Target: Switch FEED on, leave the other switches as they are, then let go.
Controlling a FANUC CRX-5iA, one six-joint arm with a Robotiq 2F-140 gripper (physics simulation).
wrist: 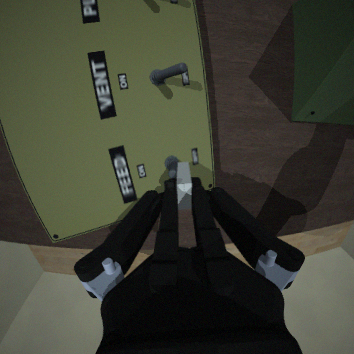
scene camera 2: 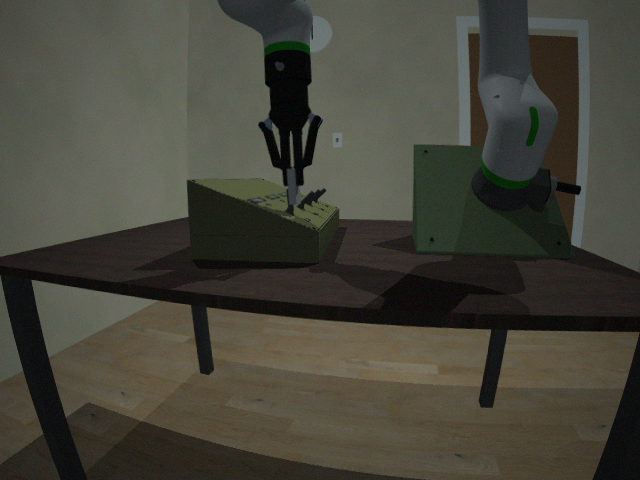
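Where they show: gripper, between the fingertips: (wrist: 182, 171) (scene camera 2: 295, 204); arm's base, origin of its link: (scene camera 2: 501, 188).
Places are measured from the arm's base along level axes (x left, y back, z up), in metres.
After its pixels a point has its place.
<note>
The yellow-green switch console (scene camera 2: 253, 235) @[x 0.337, y -0.477, z -0.090 m] (wrist: 60, 150) @[x 0.235, y -0.580, z -0.004 m] stands on the table. The FEED lever (wrist: 171, 164) @[x 0.251, y -0.441, z -0.026 m] sits between its ON and OFF marks in the wrist view, partly hidden by the fingertips; its tilt is hard to tell. In the scene view its dark base (scene camera 2: 290, 210) @[x 0.262, y -0.436, z -0.049 m] shows just under the fingertips. My gripper (scene camera 2: 292, 188) (wrist: 182, 171) @[x 0.263, y -0.424, z -0.036 m] is shut with nothing between its fingers, pointing down, its pale tips right beside the FEED lever on the OFF side; contact is unclear. The VENT lever (wrist: 169, 73) @[x 0.139, y -0.453, z -0.027 m] leans toward OFF. Further levers (scene camera 2: 313, 197) @[x 0.025, y -0.482, z -0.036 m] lean right in the scene view.
A green slanted housing (scene camera 2: 444, 206) @[x 0.067, y -0.139, z -0.046 m] (wrist: 322, 65) @[x 0.064, y -0.206, z -0.064 m] stands to the right on the dark table (scene camera 2: 258, 289) @[x 0.478, y -0.384, z -0.141 m] (wrist: 240, 100) @[x 0.147, y -0.316, z -0.141 m]. A second grey arm (scene camera 2: 516, 118) @[x 0.202, y -0.005, z 0.134 m] hangs in front of it. Part of another label, reading PU (wrist: 90, 10) @[x 0.064, y -0.556, z -0.028 m], shows at the wrist view's top edge.
</note>
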